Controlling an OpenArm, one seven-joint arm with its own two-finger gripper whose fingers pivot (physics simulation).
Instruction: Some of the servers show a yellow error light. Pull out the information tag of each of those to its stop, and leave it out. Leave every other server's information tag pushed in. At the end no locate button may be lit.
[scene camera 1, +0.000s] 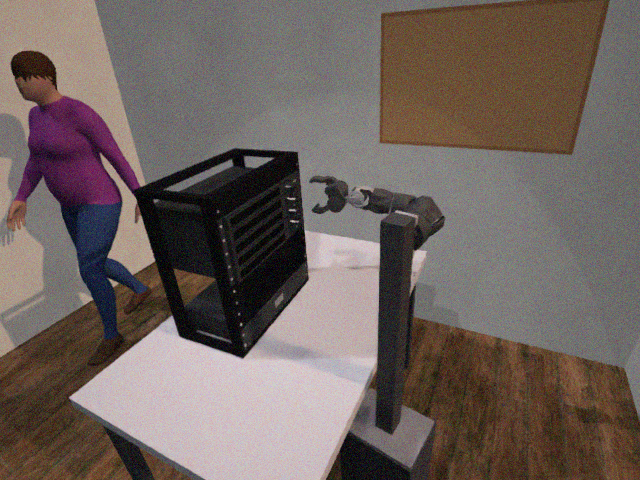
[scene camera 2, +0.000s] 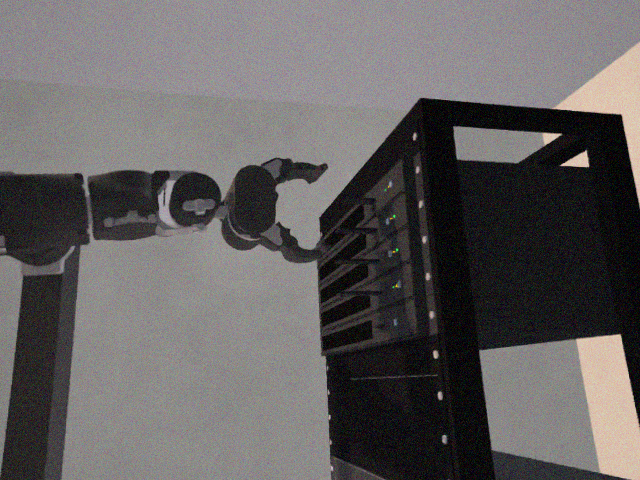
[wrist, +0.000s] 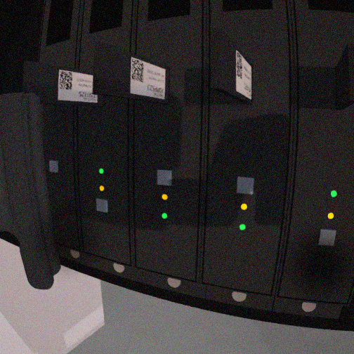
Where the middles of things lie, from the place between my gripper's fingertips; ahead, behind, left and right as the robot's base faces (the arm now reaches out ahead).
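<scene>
Black server rack (scene camera 2: 489, 254): my hand 0.17 m above it, 0.18 m short of it, 0.19 m to the right of it.
</scene>
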